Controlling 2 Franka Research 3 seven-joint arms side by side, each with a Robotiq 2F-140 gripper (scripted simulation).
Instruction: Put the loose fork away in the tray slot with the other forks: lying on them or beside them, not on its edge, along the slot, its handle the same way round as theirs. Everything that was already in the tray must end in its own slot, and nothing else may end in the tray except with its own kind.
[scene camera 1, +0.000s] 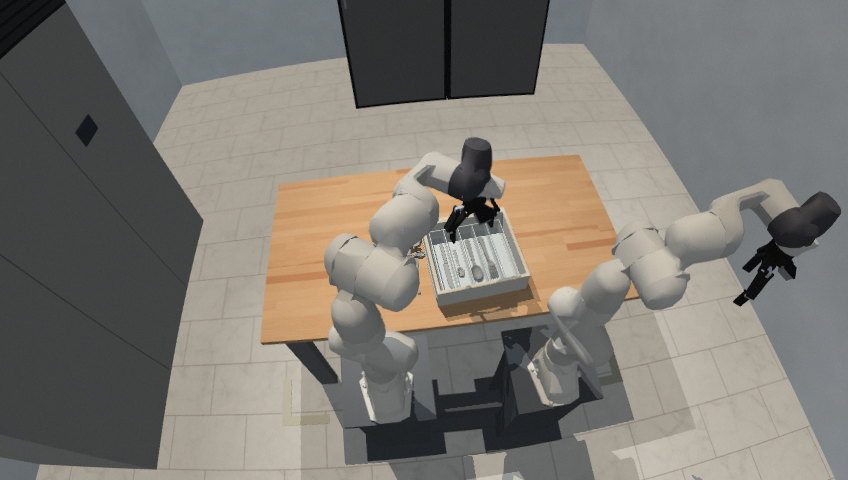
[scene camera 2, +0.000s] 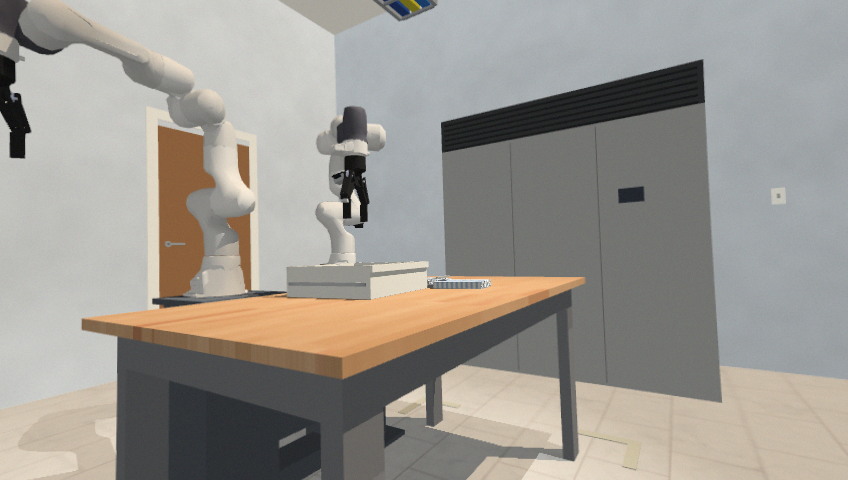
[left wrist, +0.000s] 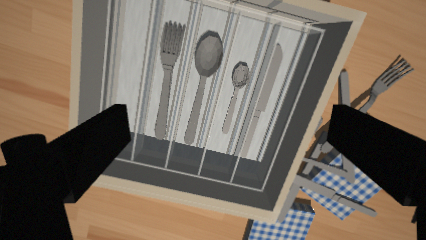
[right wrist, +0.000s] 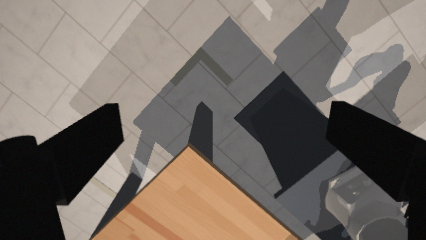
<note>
I see my left gripper (scene camera 2: 355, 220), my right gripper (scene camera 1: 741, 286), a knife (left wrist: 277, 58) and a cutlery tray (scene camera 1: 498, 249).
The cutlery tray also shows in the left wrist view (left wrist: 132, 71). My left gripper shows as well in scene camera 1 (scene camera 1: 471, 232) and in the left wrist view (left wrist: 228, 122). My right gripper also shows in the right wrist view (right wrist: 225, 121). The right wrist view does not show the cutlery tray: it is out of frame.
</note>
